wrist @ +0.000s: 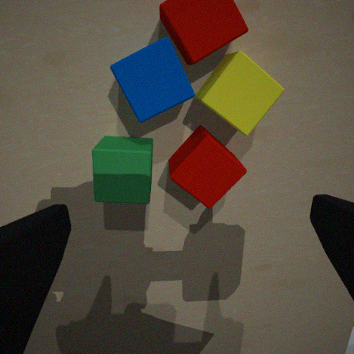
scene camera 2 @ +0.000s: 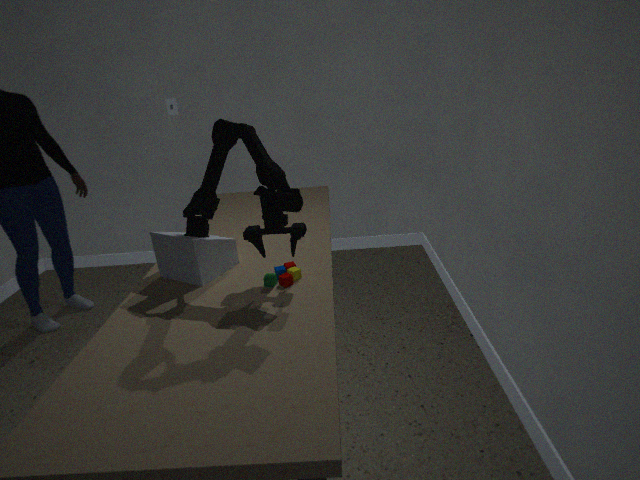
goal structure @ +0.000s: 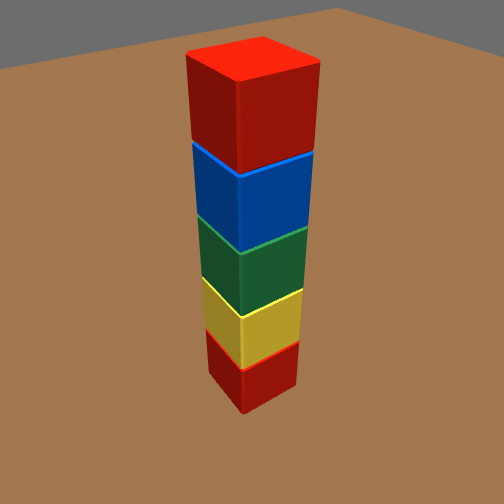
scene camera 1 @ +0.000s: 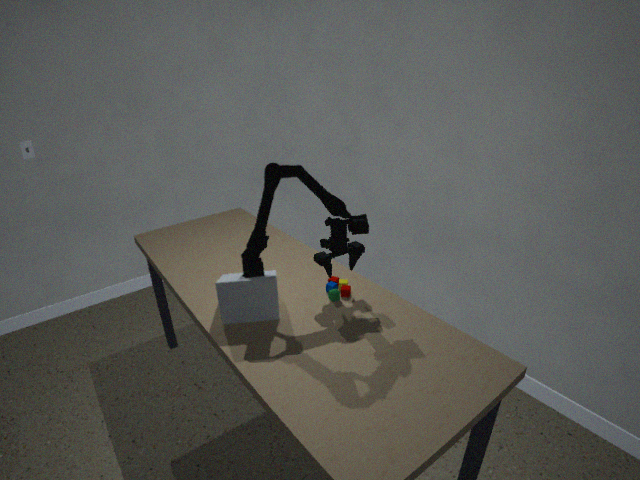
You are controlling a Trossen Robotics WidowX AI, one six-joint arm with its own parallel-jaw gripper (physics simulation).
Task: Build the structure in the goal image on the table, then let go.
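Places are measured from the arm's base along level axes (x ahead, y left, z up), in millimetres.
Where they show: gripper, between the fingertips: (scene camera 2: pixel 278 256) (scene camera 1: pixel 340 273); arm's base, origin of its link: (scene camera 2: pixel 196 236) (scene camera 1: pixel 253 275).
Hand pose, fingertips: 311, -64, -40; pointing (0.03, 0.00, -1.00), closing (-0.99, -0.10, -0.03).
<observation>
Things, the pixels of their top centre, and the offset from my fingertips, as dx, dy, dz. Level surfaces: height alone.
- green cube, centre of its top: (scene camera 2: pixel 269 275) (scene camera 1: pixel 334 291) -33, -12, -60
- blue cube, centre of its top: (scene camera 2: pixel 279 268) (scene camera 1: pixel 331 283) -17, +42, -60
- yellow cube, centre of its top: (scene camera 2: pixel 293 269) (scene camera 1: pixel 343 281) +31, +38, -60
- wooden table, height of its surface: dz -93
My gripper (scene camera 1: pixel 341 272) (scene camera 2: pixel 279 256) (wrist: pixel 191 211) is open and empty, above the table near the cubes. A green cube (scene camera 1: pixel 334 295) (scene camera 2: pixel 270 280) (wrist: pixel 123 170) lies at the left of the group in the wrist view. A blue cube (scene camera 1: pixel 331 286) (scene camera 2: pixel 280 270) (wrist: pixel 152 80) and a yellow cube (scene camera 1: pixel 343 282) (scene camera 2: pixel 294 273) (wrist: pixel 241 93) lie farther up. One red cube (scene camera 1: pixel 345 290) (scene camera 2: pixel 285 280) (wrist: pixel 207 167) lies right of the green one. Another red cube (scene camera 1: pixel 333 279) (scene camera 2: pixel 290 265) (wrist: pixel 204 27) lies at the top, cut by the wrist view's edge.
The arm stands on a white block (scene camera 1: pixel 248 299) (scene camera 2: pixel 199 258) on the wooden table (scene camera 1: pixel 413 403) (scene camera 2: pixel 206 423). Arm shadows fall beside the cubes. A person (scene camera 2: pixel 31 196) stands left of the table in scene camera 2, with the wall behind.
</observation>
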